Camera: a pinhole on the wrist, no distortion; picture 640 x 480 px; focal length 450.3 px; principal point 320.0 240.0 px. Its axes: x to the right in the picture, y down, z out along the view. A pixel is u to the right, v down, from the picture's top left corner.
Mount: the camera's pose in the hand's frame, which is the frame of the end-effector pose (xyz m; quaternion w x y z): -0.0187 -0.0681 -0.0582 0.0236 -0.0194 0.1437 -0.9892
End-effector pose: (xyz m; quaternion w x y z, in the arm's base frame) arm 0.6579 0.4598 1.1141 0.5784 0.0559 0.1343 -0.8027
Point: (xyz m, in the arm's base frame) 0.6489 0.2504 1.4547
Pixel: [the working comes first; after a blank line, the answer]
In the camera's frame: -0.1189 -0.1878 0.4099

189.4 33.6
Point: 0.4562 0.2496 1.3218
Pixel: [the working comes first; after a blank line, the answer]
In the camera's frame: -0.2105 0.0106 0.3262

29.4 254.6
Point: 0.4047 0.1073 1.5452
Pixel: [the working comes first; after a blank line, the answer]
In the camera's frame: -0.2923 -0.0184 0.5817

93.7 225.8
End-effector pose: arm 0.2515 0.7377 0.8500 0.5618 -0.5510 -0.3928 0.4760
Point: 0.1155 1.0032 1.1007
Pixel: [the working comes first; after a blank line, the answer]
In the camera's frame: -0.2036 0.1057 0.3261

38.8 386.0
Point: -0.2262 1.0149 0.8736
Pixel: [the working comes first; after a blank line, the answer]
In the camera's frame: -0.1562 -0.2345 0.5507

192.3 48.3
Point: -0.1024 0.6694 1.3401
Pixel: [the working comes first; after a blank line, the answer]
In the camera's frame: 0.2054 0.2341 0.5061

502.7 448.3
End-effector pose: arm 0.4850 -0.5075 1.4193 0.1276 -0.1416 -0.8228 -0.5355
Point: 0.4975 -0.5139 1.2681
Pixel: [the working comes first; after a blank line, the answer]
In the camera's frame: 0.0546 0.0214 0.1206

523.9 319.9
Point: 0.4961 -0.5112 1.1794
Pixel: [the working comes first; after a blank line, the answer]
In the camera's frame: 0.0901 0.0807 0.1763

550.3 446.2
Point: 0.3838 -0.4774 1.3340
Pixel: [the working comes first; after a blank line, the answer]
In the camera's frame: -0.0789 -0.0038 0.1323

51.4 227.2
